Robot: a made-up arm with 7 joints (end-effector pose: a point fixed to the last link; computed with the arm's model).
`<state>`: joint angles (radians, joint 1 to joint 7).
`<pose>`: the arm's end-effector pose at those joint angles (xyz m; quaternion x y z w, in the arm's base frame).
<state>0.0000 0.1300 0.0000 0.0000 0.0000 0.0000 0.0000</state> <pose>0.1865 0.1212 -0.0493 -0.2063 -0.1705 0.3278 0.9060</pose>
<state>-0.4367 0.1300 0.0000 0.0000 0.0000 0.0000 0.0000</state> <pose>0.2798 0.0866 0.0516 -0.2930 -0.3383 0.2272 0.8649</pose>
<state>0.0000 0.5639 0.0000 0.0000 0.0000 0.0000 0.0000</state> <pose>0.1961 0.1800 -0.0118 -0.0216 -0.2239 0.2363 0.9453</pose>
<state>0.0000 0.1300 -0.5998 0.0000 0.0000 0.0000 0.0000</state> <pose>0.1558 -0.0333 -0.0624 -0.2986 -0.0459 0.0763 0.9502</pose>
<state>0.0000 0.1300 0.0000 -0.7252 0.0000 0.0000 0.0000</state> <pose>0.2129 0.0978 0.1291 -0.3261 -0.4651 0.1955 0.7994</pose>
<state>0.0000 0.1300 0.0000 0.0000 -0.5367 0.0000 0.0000</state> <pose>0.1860 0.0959 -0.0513 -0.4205 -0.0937 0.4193 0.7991</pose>
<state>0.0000 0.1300 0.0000 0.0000 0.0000 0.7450 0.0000</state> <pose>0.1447 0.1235 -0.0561 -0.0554 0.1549 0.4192 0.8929</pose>
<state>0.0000 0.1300 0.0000 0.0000 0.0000 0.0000 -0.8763</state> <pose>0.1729 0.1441 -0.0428 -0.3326 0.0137 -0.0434 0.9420</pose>
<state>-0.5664 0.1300 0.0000 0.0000 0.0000 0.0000 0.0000</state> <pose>0.2977 0.0751 0.0883 -0.3162 -0.3854 0.1950 0.8447</pose>
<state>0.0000 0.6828 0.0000 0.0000 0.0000 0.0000 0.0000</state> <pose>0.1998 0.1927 0.0025 0.0296 -0.2368 0.2091 0.9483</pose>
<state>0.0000 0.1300 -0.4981 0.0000 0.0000 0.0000 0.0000</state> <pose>0.1673 -0.0086 -0.0620 -0.2846 -0.0676 0.1201 0.9487</pose>
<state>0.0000 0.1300 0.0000 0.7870 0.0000 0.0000 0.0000</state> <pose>0.0325 0.1415 -0.1697 -0.0465 0.1730 0.4227 0.8884</pose>
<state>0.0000 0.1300 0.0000 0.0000 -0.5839 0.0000 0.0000</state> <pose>0.1861 0.0937 -0.0509 -0.4381 -0.0865 0.4260 0.7868</pose>
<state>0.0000 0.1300 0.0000 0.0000 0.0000 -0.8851 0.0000</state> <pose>0.2143 0.1151 -0.0082 -0.3473 -0.5232 0.1622 0.7611</pose>
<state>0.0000 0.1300 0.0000 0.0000 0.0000 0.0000 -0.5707</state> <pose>0.1753 0.1347 -0.0446 -0.2947 -0.0521 0.0888 0.9500</pose>
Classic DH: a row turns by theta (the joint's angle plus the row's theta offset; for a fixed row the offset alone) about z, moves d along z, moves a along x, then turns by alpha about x. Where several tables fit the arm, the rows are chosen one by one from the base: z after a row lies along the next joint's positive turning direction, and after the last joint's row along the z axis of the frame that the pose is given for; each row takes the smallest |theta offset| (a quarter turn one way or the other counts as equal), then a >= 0, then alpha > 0; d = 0 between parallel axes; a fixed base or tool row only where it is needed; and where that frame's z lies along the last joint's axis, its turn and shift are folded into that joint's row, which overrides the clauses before.
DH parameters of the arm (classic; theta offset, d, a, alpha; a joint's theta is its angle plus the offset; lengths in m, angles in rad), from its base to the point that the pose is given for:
base (fixed): -0.071 0.191 -0.0108 -1.3004
joint 1: -1.3111 0.0509 -0.0472 -1.5708
joint 2: 1.2915 -0.0146 -0.0032 1.5708
joint 3: 1.5708 -0.0931 0.0175 -1.5708
joint 4: 1.5708 0.0246 0.0191 1.5708
joint 5: 0 0.2064 0.0056 -1.5708
joint 6: -1.5708 0.0379 0.0585 1.5708
joint 7: 1.0682 -0.0429 -0.0323 -0.8229
tool (fixed): -0.3612 0.0025 0 0

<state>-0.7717 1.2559 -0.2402 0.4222 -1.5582 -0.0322 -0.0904</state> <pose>0.2944 0.1955 0.1449 -0.4590 -0.2954 0.3286 0.7707</pose>
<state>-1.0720 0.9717 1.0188 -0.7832 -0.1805 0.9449 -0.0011</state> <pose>0.0048 0.1769 0.3493 -0.1868 -0.7891 0.3804 0.4447</pose>
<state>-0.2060 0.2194 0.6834 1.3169 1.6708 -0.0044 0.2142</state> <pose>-0.0163 0.2369 -0.1517 0.4296 0.1852 0.0806 0.8802</pose>
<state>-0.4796 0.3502 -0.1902 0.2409 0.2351 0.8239 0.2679</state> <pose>0.2444 0.1186 -0.0032 0.2031 -0.0927 0.3858 0.8952</pose>
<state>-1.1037 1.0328 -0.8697 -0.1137 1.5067 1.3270 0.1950</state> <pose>0.2391 0.0218 0.2196 0.5905 -0.7105 0.2935 0.2456</pose>
